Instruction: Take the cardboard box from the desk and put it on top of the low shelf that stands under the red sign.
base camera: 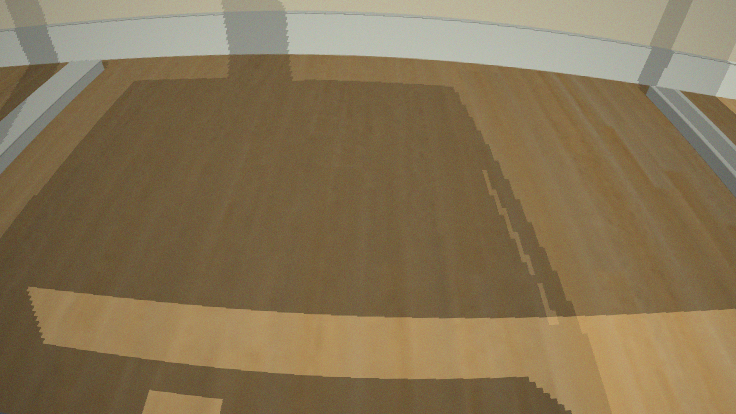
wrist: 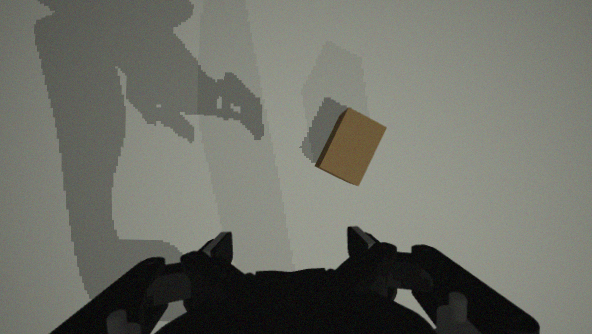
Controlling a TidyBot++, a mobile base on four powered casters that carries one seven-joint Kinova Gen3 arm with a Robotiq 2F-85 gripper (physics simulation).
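Frame: origin at the arm's base, x back, y right, z up, level; millimetres.
Seen in the pictures: gripper, fingertip midpoint: (wrist: 290, 242).
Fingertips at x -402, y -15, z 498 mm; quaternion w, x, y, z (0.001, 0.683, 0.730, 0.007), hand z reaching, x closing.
Note:
A point is followed by its place in that frame.
The cardboard box (wrist: 354, 147) @(x -484, y 71, z 373 mm) is a small brown block that sits on the pale grey desk top (wrist: 480, 150) @(x -492, y 309, z 323 mm), right of the middle in the wrist view, turned at an angle to the gripper. My gripper (wrist: 290, 242) @(x -402, y -15, z 498 mm) is open, its two black fingertips wide apart with nothing between them. The box lies beyond the fingertips, ahead and a little to the right, apart from both. How high the fingers are above the desk is hard to tell. The low shelf and the red sign do not show in either view.
Grey desk legs or bars (base camera: 48, 110) @(x -644, y -564, z -376 mm) (base camera: 694, 131) stand at the left and right in the base camera view. A wall with a pale baseboard (base camera: 411, 43) @(x -899, y 77, z -364 mm) runs across the back of the wooden floor (base camera: 334, 205) @(x -460, y -36, z -397 mm). Arm shadows fall on the desk top.

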